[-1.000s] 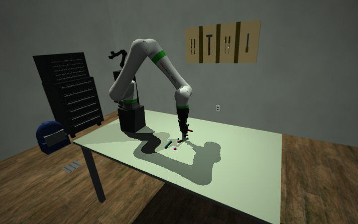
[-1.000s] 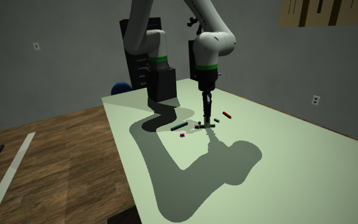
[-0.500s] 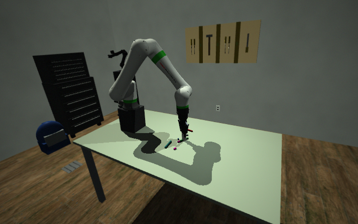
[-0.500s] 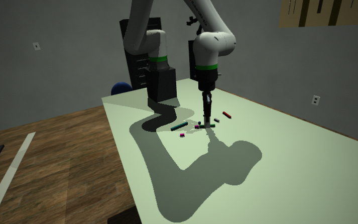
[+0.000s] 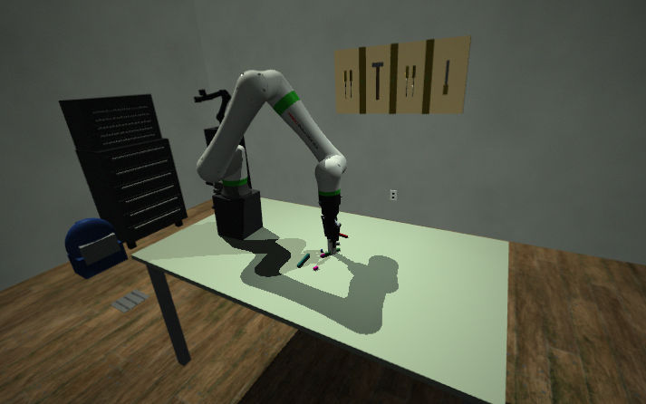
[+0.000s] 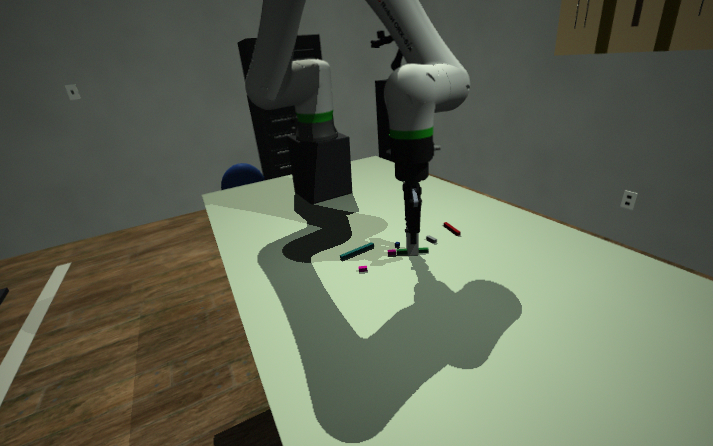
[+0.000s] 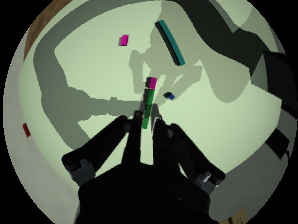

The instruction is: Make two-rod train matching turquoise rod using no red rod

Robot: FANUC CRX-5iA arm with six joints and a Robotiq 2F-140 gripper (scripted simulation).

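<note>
My hand is 3 cm above the green rod. From my hand the other things lie so: blue rod 5 cm behind, 1 cm to the right, 3 cm below; grey rod 2 cm behind, 8 cm to the left, 3 cm below; turquoise rod 9 cm behind, 11 cm to the right, 3 cm below.
</note>
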